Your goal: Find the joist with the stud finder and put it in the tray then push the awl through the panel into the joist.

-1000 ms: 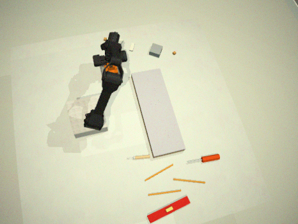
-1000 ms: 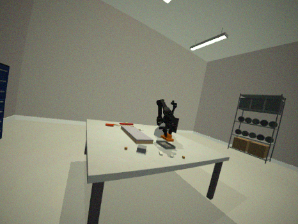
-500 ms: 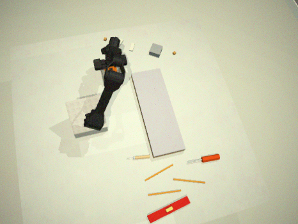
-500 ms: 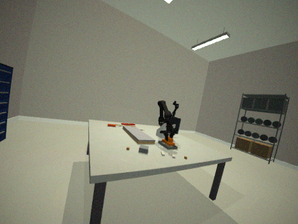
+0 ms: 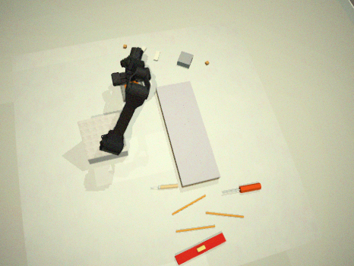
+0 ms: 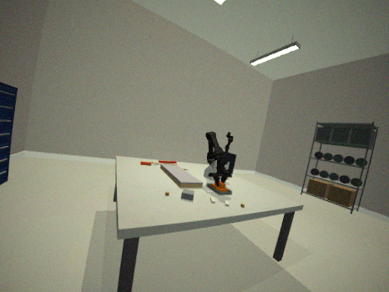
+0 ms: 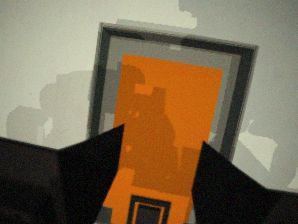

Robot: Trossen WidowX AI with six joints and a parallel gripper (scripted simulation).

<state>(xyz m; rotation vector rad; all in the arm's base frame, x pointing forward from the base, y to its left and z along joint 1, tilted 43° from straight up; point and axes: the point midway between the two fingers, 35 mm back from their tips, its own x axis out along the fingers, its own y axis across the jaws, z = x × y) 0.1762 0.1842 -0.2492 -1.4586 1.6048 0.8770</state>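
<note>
The grey tray lies 10 mm to the right of my gripper tip and 20 mm below it. From my gripper tip the other things lie so: grey block (320 mm ahead, 60 mm to the left, 10 mm below); small light (40 mm to the right, 30 mm above); orange stud finder (20 mm to the right, 20 mm above).
</note>
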